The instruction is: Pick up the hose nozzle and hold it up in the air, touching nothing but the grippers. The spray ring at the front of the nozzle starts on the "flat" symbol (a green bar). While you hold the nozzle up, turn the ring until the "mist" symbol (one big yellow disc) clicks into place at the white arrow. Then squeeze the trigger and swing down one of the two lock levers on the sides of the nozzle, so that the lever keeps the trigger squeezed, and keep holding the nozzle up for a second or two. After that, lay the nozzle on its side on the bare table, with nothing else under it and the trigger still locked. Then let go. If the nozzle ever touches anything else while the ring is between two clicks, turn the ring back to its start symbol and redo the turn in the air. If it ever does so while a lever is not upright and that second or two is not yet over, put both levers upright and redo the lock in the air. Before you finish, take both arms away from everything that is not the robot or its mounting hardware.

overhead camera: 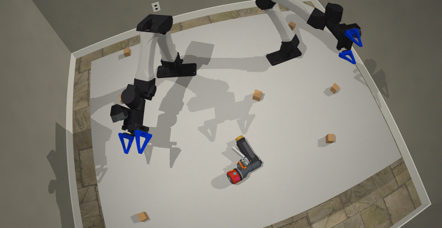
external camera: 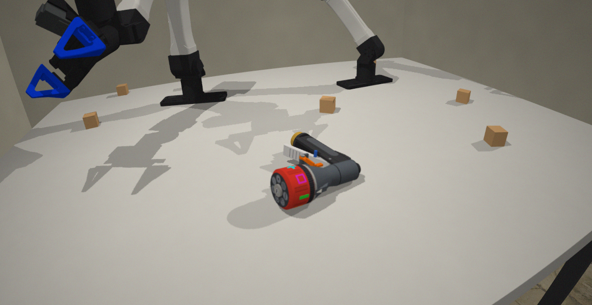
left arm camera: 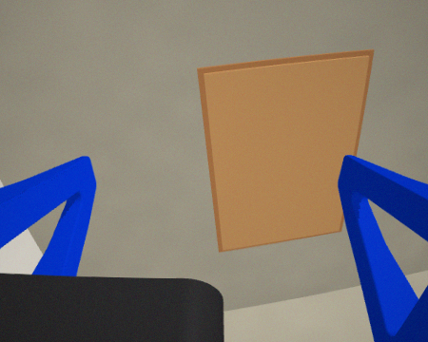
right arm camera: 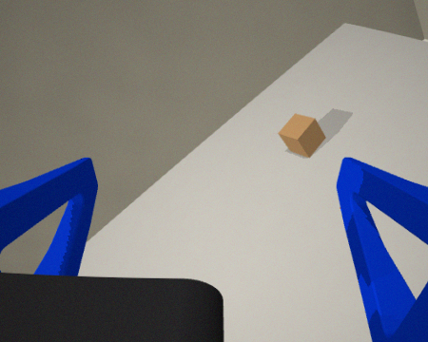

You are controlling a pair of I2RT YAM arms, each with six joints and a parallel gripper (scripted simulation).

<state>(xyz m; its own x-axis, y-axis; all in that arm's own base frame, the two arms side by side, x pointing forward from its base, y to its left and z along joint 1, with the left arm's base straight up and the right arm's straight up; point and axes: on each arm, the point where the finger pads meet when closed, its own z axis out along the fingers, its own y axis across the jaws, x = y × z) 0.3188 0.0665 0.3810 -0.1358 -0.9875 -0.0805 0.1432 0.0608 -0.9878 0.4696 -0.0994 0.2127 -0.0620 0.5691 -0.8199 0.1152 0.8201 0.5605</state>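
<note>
Now: left hand 48 cm to the left of the trigger, 36 cm above it and 18 cm short of it. The rest, counted from my left hand: red spray ring: 52 cm to the right, 35 cm below, 26 cm ahead.
</note>
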